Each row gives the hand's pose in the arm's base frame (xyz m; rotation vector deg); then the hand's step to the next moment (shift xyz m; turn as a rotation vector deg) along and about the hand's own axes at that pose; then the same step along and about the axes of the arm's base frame.
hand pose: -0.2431 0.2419 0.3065 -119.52 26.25 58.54
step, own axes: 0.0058 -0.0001 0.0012 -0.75 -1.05 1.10
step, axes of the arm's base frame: 0.0030 0.0010 -0.0050 -0.41 1.51 0.65
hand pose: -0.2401 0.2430 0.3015 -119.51 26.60 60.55
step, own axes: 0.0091 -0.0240 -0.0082 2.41 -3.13 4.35
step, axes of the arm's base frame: 0.0242 0.0098 0.0067 0.98 5.36 -2.20
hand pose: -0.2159 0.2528 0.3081 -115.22 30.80 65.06
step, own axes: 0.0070 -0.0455 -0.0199 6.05 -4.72 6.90
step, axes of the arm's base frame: 0.0446 0.0132 0.0188 2.54 8.35 -5.50
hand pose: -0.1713 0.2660 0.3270 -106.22 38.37 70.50
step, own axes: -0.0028 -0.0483 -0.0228 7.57 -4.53 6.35
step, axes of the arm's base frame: 0.0477 0.0071 0.0231 3.26 7.79 -6.85
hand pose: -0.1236 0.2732 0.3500 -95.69 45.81 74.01
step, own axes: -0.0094 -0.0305 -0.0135 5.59 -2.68 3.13
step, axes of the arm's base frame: 0.0297 0.0008 0.0178 2.48 4.06 -5.06
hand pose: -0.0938 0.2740 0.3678 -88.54 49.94 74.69
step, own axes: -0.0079 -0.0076 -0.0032 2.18 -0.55 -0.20
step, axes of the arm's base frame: 0.0066 -0.0007 0.0093 1.00 0.08 -2.02
